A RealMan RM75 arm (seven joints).
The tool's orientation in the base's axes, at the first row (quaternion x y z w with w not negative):
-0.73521 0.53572 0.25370 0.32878
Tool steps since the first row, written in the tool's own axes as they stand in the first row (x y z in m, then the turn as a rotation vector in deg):
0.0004 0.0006 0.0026 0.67 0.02 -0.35
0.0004 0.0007 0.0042 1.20 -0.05 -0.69
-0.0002 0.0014 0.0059 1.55 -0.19 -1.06
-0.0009 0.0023 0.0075 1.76 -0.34 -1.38
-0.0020 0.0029 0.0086 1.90 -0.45 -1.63
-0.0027 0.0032 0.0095 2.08 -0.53 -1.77
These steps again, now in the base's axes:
-0.0005 0.0016 -0.0021 0.19 -0.68 -0.26
-0.0006 0.0028 -0.0032 0.42 -1.26 -0.41
-0.0015 0.0043 -0.0040 0.66 -1.72 -0.39
-0.0026 0.0057 -0.0047 0.88 -2.06 -0.30
-0.0035 0.0071 -0.0048 1.03 -2.32 -0.22
-0.0041 0.0082 -0.0049 1.16 -2.52 -0.24

